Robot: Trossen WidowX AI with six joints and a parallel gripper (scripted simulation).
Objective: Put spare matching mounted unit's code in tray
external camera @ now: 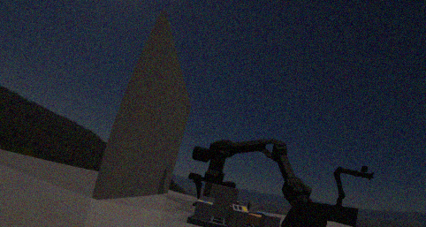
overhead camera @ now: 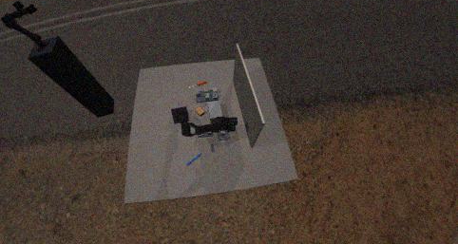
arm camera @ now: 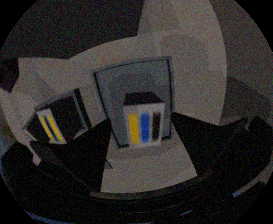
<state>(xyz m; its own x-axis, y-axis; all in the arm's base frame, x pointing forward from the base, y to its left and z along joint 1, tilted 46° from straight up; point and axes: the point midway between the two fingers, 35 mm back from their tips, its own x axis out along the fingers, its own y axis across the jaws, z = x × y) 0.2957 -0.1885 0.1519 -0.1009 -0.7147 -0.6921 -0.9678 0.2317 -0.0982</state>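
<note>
Now: gripper tip 20 mm above the tray. Also, from my gripper tip: blue pen (280 mm behind, 150 mm to the right, 20 mm below); white upright panel (220 mm ahead, 150 mm to the left, 200 mm above).
</note>
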